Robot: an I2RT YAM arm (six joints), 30 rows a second.
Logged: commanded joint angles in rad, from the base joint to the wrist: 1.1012, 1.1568, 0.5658, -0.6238, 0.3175, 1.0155; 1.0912, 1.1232, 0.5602, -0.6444, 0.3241, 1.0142; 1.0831, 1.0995, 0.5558, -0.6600, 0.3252, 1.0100; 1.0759, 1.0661, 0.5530, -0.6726, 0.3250, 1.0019; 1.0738, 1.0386, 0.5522, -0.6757, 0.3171, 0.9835; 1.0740, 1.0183, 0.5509, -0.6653, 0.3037, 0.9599; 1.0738, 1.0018, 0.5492, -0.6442, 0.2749, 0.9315; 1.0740, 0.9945, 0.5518, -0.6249, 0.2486, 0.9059; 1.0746, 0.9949, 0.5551, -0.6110, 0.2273, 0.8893; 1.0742, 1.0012, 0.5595, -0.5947, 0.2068, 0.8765; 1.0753, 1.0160, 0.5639, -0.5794, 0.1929, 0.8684; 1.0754, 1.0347, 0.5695, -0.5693, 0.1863, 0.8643
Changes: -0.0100, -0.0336, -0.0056, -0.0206, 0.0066, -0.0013; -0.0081, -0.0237, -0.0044, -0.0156, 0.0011, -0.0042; -0.0072, -0.0334, -0.0028, -0.0126, -0.0002, -0.0081; -0.0021, -0.0275, -0.0008, -0.0031, -0.0079, -0.0184; 0.0002, -0.0203, -0.0013, 0.0104, -0.0134, -0.0236; -0.0002, -0.0165, -0.0017, 0.0211, -0.0288, -0.0284; 0.0002, -0.0073, 0.0026, 0.0193, -0.0263, -0.0256; 0.0006, 0.0004, 0.0033, 0.0139, -0.0213, -0.0166; -0.0004, 0.0063, 0.0044, 0.0163, -0.0205, -0.0128; 0.0011, 0.0148, 0.0044, 0.0153, -0.0139, -0.0081; 0.0001, 0.0187, 0.0056, 0.0101, -0.0066, -0.0041
